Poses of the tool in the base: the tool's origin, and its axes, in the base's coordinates. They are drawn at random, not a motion.
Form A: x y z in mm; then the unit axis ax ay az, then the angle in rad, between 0 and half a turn.
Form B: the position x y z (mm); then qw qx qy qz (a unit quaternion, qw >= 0). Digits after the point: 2 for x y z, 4 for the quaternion.
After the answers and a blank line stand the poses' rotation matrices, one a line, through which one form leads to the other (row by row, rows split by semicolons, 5 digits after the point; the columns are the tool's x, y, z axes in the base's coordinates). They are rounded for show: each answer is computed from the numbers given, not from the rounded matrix.
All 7 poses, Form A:
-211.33 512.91 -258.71 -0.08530 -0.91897 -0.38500 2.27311
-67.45 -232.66 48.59 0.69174 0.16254 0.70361 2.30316
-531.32 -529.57 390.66 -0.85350 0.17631 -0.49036 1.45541
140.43 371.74 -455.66 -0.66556 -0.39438 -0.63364 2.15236
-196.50 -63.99 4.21 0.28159 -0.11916 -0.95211 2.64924
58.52 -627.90 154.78 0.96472 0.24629 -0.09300 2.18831
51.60 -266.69 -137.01 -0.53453 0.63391 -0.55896 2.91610
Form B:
-211.33 512.91 -258.71 0.4207 -0.0774 -0.8337 -0.3493
-67.45 -232.66 48.59 0.4070 0.6318 0.1485 0.6427
-531.32 -529.57 390.66 0.7467 -0.5677 0.1173 -0.3262
140.43 371.74 -455.66 0.4747 -0.5858 -0.3471 -0.5577
-196.50 -63.99 4.21 0.2437 0.2731 -0.1156 -0.9234
58.52 -627.90 154.78 0.4588 0.8572 0.2188 -0.0826
51.60 -266.69 -137.01 0.1125 -0.5311 0.6299 -0.5554

-0.63401 0.42291 -0.64744; -0.16486 0.74405 0.64746; 0.75555 0.51724 -0.40201
0.12982 -0.33559 0.93302; 0.71082 -0.62454 -0.32354; 0.69129 0.70521 0.15746
0.75972 0.35394 0.54548; -0.62025 0.14264 0.77132; 0.19520 -0.92433 0.32790
0.13697 0.93614 0.32384; -0.12280 -0.30836 0.94331; 0.98293 -0.16898 0.07272
-0.73206 0.38694 -0.56069; -0.51318 -0.85451 0.08032; -0.44804 0.34654 0.82412
0.89056 0.45100 0.05914; 0.29935 -0.48323 -0.82273; -0.34247 0.75039 -0.56535
-0.41047 -0.54413 0.73173; -0.79409 -0.18117 -0.58018; 0.44826 -0.81920 -0.35772

